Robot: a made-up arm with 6 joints. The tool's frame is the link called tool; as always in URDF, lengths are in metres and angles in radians. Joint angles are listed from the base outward.
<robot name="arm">
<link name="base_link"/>
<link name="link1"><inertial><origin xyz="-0.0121 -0.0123 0.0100"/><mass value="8.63"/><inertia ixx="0.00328" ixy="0" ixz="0" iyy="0.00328" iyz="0" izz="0.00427"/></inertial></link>
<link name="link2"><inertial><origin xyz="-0.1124 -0.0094 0.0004"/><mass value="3.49"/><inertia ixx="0.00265" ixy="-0.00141" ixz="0" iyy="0.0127" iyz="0" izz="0.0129"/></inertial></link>
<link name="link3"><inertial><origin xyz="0.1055 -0.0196 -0.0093"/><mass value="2.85"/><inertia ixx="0.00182" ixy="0.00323" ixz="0" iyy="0.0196" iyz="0" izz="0.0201"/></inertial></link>
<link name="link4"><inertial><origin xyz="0.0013 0.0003 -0.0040"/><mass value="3.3"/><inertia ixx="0.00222" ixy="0" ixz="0" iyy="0.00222" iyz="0" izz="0.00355"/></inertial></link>
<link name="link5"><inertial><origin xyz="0.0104 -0.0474 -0.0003"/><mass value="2.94"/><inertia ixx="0.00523" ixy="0" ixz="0" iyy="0.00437" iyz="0" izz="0.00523"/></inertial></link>
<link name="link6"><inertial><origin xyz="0.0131 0.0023 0.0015"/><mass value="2.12"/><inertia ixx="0.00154" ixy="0" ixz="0" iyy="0.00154" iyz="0" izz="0.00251"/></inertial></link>
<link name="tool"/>
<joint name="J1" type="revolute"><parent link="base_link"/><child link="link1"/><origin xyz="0 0 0.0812" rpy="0 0 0"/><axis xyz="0 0 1"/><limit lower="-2.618" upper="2.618"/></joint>
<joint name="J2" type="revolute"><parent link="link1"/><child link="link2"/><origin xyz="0 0 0" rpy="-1.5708 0 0"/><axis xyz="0 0 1"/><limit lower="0" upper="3.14"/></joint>
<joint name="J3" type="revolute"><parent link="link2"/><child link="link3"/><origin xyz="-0.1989 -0.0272 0" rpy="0 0 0"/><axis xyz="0 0 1"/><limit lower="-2.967" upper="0"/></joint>
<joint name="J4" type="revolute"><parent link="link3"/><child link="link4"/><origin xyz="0.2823 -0.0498 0" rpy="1.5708 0 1.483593"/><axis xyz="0 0 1"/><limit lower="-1.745" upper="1.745"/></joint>
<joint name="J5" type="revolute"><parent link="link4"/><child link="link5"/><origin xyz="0 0 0" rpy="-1.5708 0 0"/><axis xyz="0 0 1"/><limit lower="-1.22" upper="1.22"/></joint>
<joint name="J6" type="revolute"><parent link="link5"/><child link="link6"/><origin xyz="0.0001 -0.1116 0" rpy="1.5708 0 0"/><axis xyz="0 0 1"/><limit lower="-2.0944" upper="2.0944"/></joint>
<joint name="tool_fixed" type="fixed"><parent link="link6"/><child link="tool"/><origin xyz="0 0 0" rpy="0 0 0"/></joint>
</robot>
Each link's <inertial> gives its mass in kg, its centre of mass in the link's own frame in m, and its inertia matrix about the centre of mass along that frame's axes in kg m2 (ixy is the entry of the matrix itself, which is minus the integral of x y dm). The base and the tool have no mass. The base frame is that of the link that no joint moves.
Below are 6 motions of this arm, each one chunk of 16 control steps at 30 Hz.
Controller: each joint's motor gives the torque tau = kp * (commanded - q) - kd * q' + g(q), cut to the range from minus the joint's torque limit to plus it. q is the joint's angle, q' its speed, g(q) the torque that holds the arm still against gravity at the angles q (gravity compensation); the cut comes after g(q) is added. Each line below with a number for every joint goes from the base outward.
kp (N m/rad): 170 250 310 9.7 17 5.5
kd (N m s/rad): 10 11 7.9 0.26 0.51 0.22
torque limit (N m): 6.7 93 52 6.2 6.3 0.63
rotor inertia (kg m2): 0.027 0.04 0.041 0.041 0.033 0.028
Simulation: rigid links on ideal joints. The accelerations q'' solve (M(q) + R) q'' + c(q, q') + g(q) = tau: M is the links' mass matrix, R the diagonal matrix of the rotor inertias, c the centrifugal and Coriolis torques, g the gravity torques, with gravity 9.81 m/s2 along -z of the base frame. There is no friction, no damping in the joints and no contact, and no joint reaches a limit. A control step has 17 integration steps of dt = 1/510 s. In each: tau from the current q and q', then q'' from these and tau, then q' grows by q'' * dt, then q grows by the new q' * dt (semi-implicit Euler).
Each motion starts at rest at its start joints. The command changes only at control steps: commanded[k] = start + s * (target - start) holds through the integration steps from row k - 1 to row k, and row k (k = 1, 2, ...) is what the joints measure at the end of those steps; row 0 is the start. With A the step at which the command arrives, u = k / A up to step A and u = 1 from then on. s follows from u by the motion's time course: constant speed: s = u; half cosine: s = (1 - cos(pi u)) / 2; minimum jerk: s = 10 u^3 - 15 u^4 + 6 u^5; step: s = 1 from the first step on.
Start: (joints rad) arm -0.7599 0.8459 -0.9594 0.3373 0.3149 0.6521
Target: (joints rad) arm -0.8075 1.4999 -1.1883 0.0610 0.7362 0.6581
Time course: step
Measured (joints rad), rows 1 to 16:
1: -0.7708 0.9824 -1.0962 0.3135 0.4606 0.6544
2: -0.7803 1.2009 -1.2979 0.2672 0.6404 0.6636
3: -0.7855 1.3320 -1.3461 0.2278 0.6371 0.6829
4: -0.7913 1.4082 -1.2880 0.1900 0.5376 0.7058
5: -0.7986 1.4786 -1.2166 0.1435 0.4695 0.7239
6: -0.8062 1.5471 -1.1641 0.0879 0.4865 0.7311
7: -0.8120 1.6000 -1.1293 0.0301 0.5818 0.7247
8: -0.8150 1.6278 -1.1048 -0.0205 0.7169 0.7053
9: -0.8163 1.6284 -1.0861 -0.0559 0.8468 0.6764
10: -0.8171 1.6113 -1.0810 -0.0724 0.9454 0.6430
11: -0.8179 1.5895 -1.1013 -0.0699 1.0019 0.6110
12: -0.8183 1.5644 -1.1380 -0.0522 0.9992 0.5869
13: -0.8178 1.5340 -1.1731 -0.0241 0.9316 0.5759
14: -0.8161 1.5036 -1.1994 0.0105 0.8206 0.5800
15: -0.8133 1.4790 -1.2169 0.0483 0.6989 0.5979
16: -0.8099 1.4622 -1.2276 0.0860 0.5965 0.6260

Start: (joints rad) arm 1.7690 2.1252 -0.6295 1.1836 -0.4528 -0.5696
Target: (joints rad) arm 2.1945 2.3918 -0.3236 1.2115 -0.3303 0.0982
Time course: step
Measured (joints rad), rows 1 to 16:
1: 1.7837 2.1579 -0.6120 1.1646 -0.4853 -0.5457
2: 1.8272 2.2190 -0.5449 1.1175 -0.5453 -0.4778
3: 1.9117 2.2925 -0.4384 1.0658 -0.5767 -0.3700
4: 2.0444 2.3736 -0.3382 1.0410 -0.5076 -0.2304
5: 2.1663 2.4354 -0.2672 1.0419 -0.3209 -0.0723
6: 2.2449 2.4673 -0.2255 1.0679 -0.1046 0.0691
7: 2.2697 2.4745 -0.2091 1.1027 0.0524 0.1736
8: 2.2460 2.4664 -0.2175 1.1289 0.1145 0.2422
9: 2.2201 2.4498 -0.2471 1.1508 0.0833 0.2812
10: 2.2067 2.4297 -0.2879 1.1752 -0.0242 0.2957
11: 2.2007 2.4088 -0.3282 1.2028 -0.1784 0.2903
12: 2.1975 2.3882 -0.3590 1.2263 -0.3415 0.2696
13: 2.1950 2.3698 -0.3756 1.2363 -0.4783 0.2369
14: 2.1930 2.3570 -0.3778 1.2289 -0.5656 0.1962
15: 2.1919 2.3528 -0.3693 1.2084 -0.5940 0.1550
16: 2.1917 2.3577 -0.3556 1.1835 -0.5664 0.1183

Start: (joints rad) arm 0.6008 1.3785 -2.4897 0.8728 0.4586 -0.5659
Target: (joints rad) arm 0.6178 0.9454 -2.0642 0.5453 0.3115 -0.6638
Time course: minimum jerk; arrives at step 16
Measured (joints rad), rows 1 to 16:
1: 0.6008 1.3781 -2.4890 0.8728 0.4584 -0.5659
2: 0.6011 1.3752 -2.4842 0.8725 0.4569 -0.5661
3: 0.6016 1.3675 -2.4716 0.8709 0.4532 -0.5666
4: 0.6023 1.3534 -2.4493 0.8656 0.4471 -0.5679
5: 0.6034 1.3319 -2.4169 0.8538 0.4387 -0.5705
6: 0.6048 1.3030 -2.3756 0.8326 0.4286 -0.5751
7: 0.6062 1.2674 -2.3279 0.8003 0.4174 -0.5822
8: 0.6078 1.2260 -2.2768 0.7567 0.4058 -0.5919
9: 0.6093 1.1807 -2.2258 0.7040 0.3943 -0.6042
10: 0.6107 1.1335 -2.1783 0.6461 0.3832 -0.6187
11: 0.6119 1.0867 -2.1375 0.5883 0.3724 -0.6345
12: 0.6130 1.0428 -2.1058 0.5363 0.3613 -0.6503
13: 0.6139 1.0040 -2.0845 0.4955 0.3490 -0.6650
14: 0.6147 0.9718 -2.0739 0.4698 0.3349 -0.6773
15: 0.6154 0.9472 -2.0723 0.4614 0.3185 -0.6860
16: 0.6160 0.9295 -2.0766 0.4698 0.2999 -0.6906

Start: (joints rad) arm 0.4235 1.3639 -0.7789 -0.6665 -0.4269 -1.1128
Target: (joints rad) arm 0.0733 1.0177 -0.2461 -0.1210 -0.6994 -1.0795
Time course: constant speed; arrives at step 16
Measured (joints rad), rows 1 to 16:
1: 0.4204 1.3547 -0.7668 -0.6631 -0.4375 -1.1133
2: 0.4112 1.3341 -0.7377 -0.6520 -0.4649 -1.1146
3: 0.3961 1.3097 -0.6996 -0.6313 -0.5011 -1.1161
4: 0.3766 1.2870 -0.6602 -0.6012 -0.5344 -1.1168
5: 0.3542 1.2669 -0.6229 -0.5626 -0.5567 -1.1162
6: 0.3299 1.2480 -0.5880 -0.5171 -0.5660 -1.1139
7: 0.3045 1.2288 -0.5543 -0.4666 -0.5658 -1.1100
8: 0.2784 1.2086 -0.5209 -0.4134 -0.5624 -1.1049
9: 0.2525 1.1877 -0.4873 -0.3600 -0.5616 -1.0991
10: 0.2274 1.1665 -0.4534 -0.3092 -0.5674 -1.0932
11: 0.2036 1.1452 -0.4193 -0.2631 -0.5807 -1.0877
12: 0.1811 1.1238 -0.3854 -0.2233 -0.6001 -1.0830
13: 0.1596 1.1021 -0.3520 -0.1901 -0.6234 -1.0795
14: 0.1388 1.0801 -0.3192 -0.1630 -0.6482 -1.0771
15: 0.1181 1.0577 -0.2869 -0.1402 -0.6727 -1.0760
16: 0.0974 1.0351 -0.2548 -0.1195 -0.6960 -1.0758

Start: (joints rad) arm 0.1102 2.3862 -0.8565 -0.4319 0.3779 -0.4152
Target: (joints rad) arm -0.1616 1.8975 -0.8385 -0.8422 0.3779 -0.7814
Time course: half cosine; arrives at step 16
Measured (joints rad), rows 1 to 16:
1: 0.1098 2.3852 -0.8558 -0.4321 0.3775 -0.4155
2: 0.1079 2.3807 -0.8532 -0.4329 0.3762 -0.4170
3: 0.1030 2.3702 -0.8485 -0.4354 0.3753 -0.4214
4: 0.0939 2.3522 -0.8426 -0.4412 0.3767 -0.4301
5: 0.0803 2.3260 -0.8371 -0.4522 0.3815 -0.4446
6: 0.0622 2.2918 -0.8333 -0.4705 0.3887 -0.4659
7: 0.0403 2.2502 -0.8319 -0.4980 0.3955 -0.4943
8: 0.0156 2.2028 -0.8330 -0.5358 0.3985 -0.5295
9: -0.0111 2.1515 -0.8363 -0.5840 0.3952 -0.5703
10: -0.0385 2.0986 -0.8411 -0.6415 0.3852 -0.6153
11: -0.0657 2.0465 -0.8468 -0.7062 0.3701 -0.6623
12: -0.0916 1.9973 -0.8528 -0.7746 0.3537 -0.7090
13: -0.1152 1.9532 -0.8583 -0.8419 0.3404 -0.7529
14: -0.1356 1.9161 -0.8629 -0.9027 0.3338 -0.7915
15: -0.1518 1.8877 -0.8664 -0.9520 0.3359 -0.8223
16: -0.1634 1.8694 -0.8685 -0.9855 0.3462 -0.8432

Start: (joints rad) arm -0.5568 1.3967 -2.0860 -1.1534 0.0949 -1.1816
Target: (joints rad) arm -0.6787 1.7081 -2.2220 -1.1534 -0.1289 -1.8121
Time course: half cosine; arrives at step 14
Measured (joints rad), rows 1 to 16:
1: -0.5572 1.3978 -2.0876 -1.1532 0.0944 -1.1823
2: -0.5589 1.4020 -2.0931 -1.1527 0.0915 -1.1863
3: -0.5629 1.4104 -2.1033 -1.1520 0.0833 -1.1977
4: -0.5697 1.4234 -2.1172 -1.1517 0.0682 -1.2208
5: -0.5789 1.4413 -2.1337 -1.1522 0.0456 -1.2583
6: -0.5898 1.4639 -2.1515 -1.1540 0.0165 -1.3117
7: -0.6019 1.4910 -2.1692 -1.1567 -0.0169 -1.3809
8: -0.6143 1.5219 -2.1856 -1.1595 -0.0518 -1.4637
9: -0.6265 1.5555 -2.1996 -1.1619 -0.0852 -1.5551
10: -0.6379 1.5907 -2.2103 -1.1633 -0.1143 -1.6481
11: -0.6483 1.6259 -2.2171 -1.1636 -0.1365 -1.7355
12: -0.6574 1.6597 -2.2197 -1.1630 -0.1499 -1.8105
13: -0.6648 1.6901 -2.2179 -1.1622 -0.1536 -1.8673
14: -0.6706 1.7155 -2.2120 -1.1617 -0.1474 -1.9020
15: -0.6745 1.7355 -2.2041 -1.1616 -0.1328 -1.9134
16: -0.6773 1.7505 -2.1974 -1.1617 -0.1134 -1.9041

